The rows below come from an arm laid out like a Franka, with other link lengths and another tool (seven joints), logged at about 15 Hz.
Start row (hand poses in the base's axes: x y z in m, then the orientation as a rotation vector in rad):
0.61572 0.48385 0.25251 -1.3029 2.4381 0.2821
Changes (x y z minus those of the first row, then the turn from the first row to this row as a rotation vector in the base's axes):
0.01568 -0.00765 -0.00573 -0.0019 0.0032 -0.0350
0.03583 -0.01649 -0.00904 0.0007 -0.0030 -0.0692
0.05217 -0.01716 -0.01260 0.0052 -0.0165 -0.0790
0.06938 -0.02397 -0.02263 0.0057 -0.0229 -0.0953
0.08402 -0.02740 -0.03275 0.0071 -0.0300 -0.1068
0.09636 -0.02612 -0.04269 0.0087 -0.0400 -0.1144
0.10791 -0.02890 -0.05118 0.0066 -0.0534 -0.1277
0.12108 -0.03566 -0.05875 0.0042 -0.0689 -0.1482
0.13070 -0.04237 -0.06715 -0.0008 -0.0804 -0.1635
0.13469 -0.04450 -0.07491 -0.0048 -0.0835 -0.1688
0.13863 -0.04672 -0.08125 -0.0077 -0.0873 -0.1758
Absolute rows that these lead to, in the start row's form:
0.63140 0.47620 0.24678 -1.2601 2.4617 0.2729
0.65155 0.46736 0.24347 -1.2148 2.4744 0.2625
0.66789 0.46669 0.23991 -1.1987 2.4664 0.2556
0.68510 0.45988 0.22988 -1.1769 2.4694 0.2474
0.69974 0.45645 0.21976 -1.1608 2.4689 0.2410
0.71208 0.45773 0.20982 -1.1492 2.4637 0.2339
0.72363 0.45495 0.20133 -1.1313 2.4601 0.2186
0.73680 0.44819 0.19376 -1.1043 2.4583 0.1996
0.74642 0.44148 0.18536 -1.0853 2.4582 0.1819
0.75041 0.43935 0.17760 -1.0797 2.4598 0.1737
0.75435 0.43713 0.17126 -1.0715 2.4612 0.1659

